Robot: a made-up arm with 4 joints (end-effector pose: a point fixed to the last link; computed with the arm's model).
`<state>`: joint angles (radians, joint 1 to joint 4).
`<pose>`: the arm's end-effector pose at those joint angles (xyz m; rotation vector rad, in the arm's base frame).
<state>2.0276 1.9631 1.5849 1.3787</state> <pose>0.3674 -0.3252 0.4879 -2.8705 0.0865 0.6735</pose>
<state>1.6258 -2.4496 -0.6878 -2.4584</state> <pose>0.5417 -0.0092 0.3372 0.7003 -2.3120 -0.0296</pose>
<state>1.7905 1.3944 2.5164 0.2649</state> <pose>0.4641 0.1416 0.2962 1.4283 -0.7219 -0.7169</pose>
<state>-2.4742 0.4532 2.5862 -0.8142</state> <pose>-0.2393 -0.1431 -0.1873 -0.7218 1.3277 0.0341</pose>
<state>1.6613 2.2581 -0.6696 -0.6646</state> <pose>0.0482 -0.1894 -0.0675 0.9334 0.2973 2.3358</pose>
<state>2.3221 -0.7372 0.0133 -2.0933</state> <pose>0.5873 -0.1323 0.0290 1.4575 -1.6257 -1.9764</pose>
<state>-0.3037 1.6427 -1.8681 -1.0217</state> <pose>-0.0035 -0.2204 0.3910 -2.3618 0.7429 1.5694</pose>
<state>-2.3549 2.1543 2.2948 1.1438</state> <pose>0.2295 -0.2931 -0.4468 0.5362 -0.5041 -2.5132</pose>
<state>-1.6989 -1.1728 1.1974 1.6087</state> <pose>-0.2222 0.3223 0.2994 -0.5205 2.9615 -0.6905</pose>
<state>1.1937 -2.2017 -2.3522 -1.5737</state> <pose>0.0719 0.0942 0.4692 1.0958 2.2549 -0.5699</pose>
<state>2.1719 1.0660 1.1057 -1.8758</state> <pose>0.1936 -0.3917 -0.0525 -0.6288 0.6045 0.7010</pose>
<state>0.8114 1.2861 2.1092 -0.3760</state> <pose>0.1804 0.1530 0.3128 1.0238 -1.0702 -0.0558</pose>
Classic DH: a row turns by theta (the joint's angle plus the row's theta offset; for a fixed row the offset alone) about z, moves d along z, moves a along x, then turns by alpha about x. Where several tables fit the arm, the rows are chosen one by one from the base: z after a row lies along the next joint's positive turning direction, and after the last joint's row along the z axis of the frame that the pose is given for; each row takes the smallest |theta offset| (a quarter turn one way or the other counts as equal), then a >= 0, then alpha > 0; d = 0 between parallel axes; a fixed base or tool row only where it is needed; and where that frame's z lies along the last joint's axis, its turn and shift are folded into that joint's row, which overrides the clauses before.
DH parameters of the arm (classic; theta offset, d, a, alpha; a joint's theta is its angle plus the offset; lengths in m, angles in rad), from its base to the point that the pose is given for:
base (fixed): 0 0.066 0 -1.5708
joint 1: 0 -0.051 -0.12 1.5708
joint 2: 0 0.208 -0.066 1.5708
joint 3: 1.5708 -0.113 0.077 1.5708
joint 4: -1.5708 -0.064 0.024 -1.5708
tool (fixed): -1.5708 -0.383 0 0

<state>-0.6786 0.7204 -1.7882 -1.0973</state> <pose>-0.2664 -0.3251 0.2316 -1.6857 0.8681 0.8606</pose>
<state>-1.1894 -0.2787 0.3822 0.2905</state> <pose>0.0463 0.1907 -0.0295 0.3480 -1.5947 -0.0560</pose>
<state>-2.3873 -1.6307 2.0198 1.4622</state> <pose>-0.3629 0.0108 0.2361 0.4362 2.2599 0.4158</pose>
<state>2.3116 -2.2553 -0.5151 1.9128</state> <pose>0.1567 -0.3383 -0.4117 -0.8117 -0.4969 -1.5441</pose>
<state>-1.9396 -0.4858 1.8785 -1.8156</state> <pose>0.0514 -0.1978 -0.3517 -0.7252 1.0500 2.4408</pose>
